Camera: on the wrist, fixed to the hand. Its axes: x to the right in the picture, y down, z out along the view.
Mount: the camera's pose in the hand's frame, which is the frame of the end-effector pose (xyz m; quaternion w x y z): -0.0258 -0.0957 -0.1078 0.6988 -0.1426 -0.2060 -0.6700
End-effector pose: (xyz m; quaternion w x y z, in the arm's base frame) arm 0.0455 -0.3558 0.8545 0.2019 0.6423 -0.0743 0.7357
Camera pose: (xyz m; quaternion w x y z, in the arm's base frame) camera -0.0132 -0.2344 0.7973 0.7103 0.6214 0.2319 0.2359
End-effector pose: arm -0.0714 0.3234 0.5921 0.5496 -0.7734 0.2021 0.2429
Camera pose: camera -0.0200 0.2524 0.7094 0.4781 -0.7042 -0.5248 -0.0104
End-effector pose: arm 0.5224 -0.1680 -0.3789 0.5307 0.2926 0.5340 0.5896
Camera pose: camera 0.4609 -0.2394 -0.4910 0.9176 -0.1075 0.3758 0.0723
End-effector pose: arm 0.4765 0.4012 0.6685 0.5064 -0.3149 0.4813 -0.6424
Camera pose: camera 0.3545 0.4604 0.7239 0.0223 0.7471 -0.1126 0.6547
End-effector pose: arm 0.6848 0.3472 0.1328 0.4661 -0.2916 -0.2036 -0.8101
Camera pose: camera 0.5809 0.3449 0.0296 0.3006 0.3007 0.3181 0.8474
